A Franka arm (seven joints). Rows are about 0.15 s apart.
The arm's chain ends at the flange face. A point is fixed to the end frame.
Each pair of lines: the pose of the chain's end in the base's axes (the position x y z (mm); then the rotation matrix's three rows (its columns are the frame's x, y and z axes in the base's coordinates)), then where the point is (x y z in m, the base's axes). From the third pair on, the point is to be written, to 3 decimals.
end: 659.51 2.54 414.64; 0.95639 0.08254 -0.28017; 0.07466 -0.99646 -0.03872; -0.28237 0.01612 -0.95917
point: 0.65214 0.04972 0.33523
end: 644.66 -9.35 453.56; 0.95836 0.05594 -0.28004; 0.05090 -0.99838 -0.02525; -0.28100 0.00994 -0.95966
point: 0.63864 0.03850 0.37445
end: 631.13 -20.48 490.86; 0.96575 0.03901 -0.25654; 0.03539 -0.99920 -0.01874; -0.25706 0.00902 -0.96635
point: 0.628 0.028 0.412
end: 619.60 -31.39 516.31; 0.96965 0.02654 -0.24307; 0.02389 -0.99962 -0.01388; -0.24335 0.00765 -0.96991
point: 0.618 0.017 0.437
